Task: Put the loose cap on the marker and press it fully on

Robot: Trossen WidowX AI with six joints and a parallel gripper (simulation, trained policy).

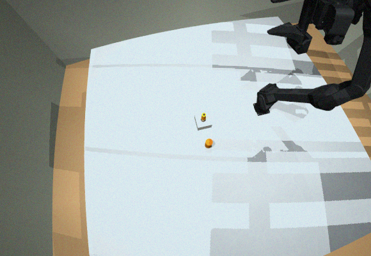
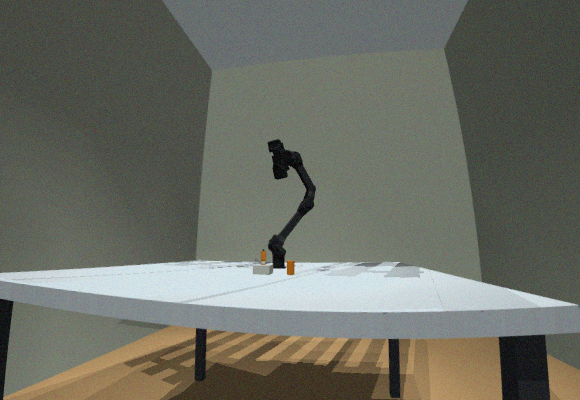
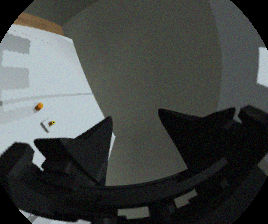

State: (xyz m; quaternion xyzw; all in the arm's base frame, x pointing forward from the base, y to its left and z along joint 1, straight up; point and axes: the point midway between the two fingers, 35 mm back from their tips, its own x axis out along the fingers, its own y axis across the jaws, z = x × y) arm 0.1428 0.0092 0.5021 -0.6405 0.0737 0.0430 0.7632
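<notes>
Now: the orange-yellow cap 47 cm below my gripper tip, 12 cm ahead of it and 10 cm to the left of it. Round my gripper tip: orange marker: 43 cm below, 11 cm ahead; holder block: 48 cm below, 11 cm ahead.
</notes>
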